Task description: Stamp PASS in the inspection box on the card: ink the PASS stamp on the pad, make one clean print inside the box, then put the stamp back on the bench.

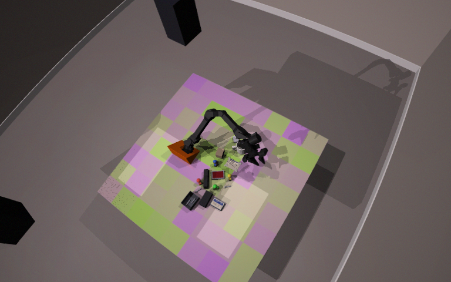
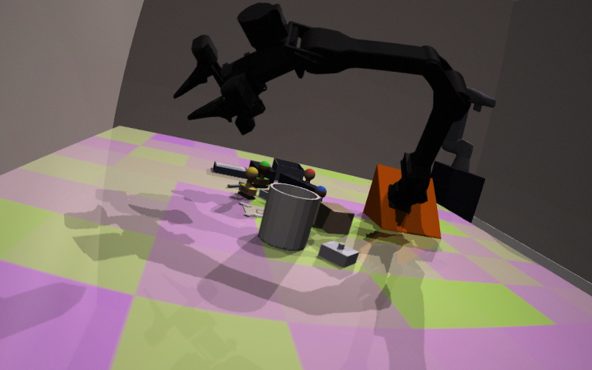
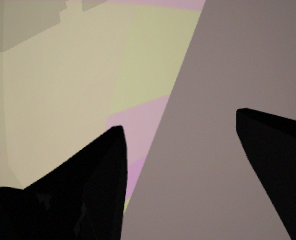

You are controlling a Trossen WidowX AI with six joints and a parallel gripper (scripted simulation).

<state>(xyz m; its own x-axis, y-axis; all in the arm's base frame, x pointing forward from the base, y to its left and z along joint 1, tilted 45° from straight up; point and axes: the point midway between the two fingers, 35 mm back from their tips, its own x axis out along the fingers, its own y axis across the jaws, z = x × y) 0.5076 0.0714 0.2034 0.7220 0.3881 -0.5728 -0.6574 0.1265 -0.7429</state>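
The green-knobbed stamp lies 280 mm to the right of my gripper tip, 200 mm behind it and 150 mm below it. Round my gripper tip: grey cup: 230 mm behind, 130 mm below, 60 mm to the left; then card: 200 mm behind, 170 mm below, 70 mm to the right; then yellow-knobbed stamp: 160 mm to the right, 160 mm behind, 150 mm below.
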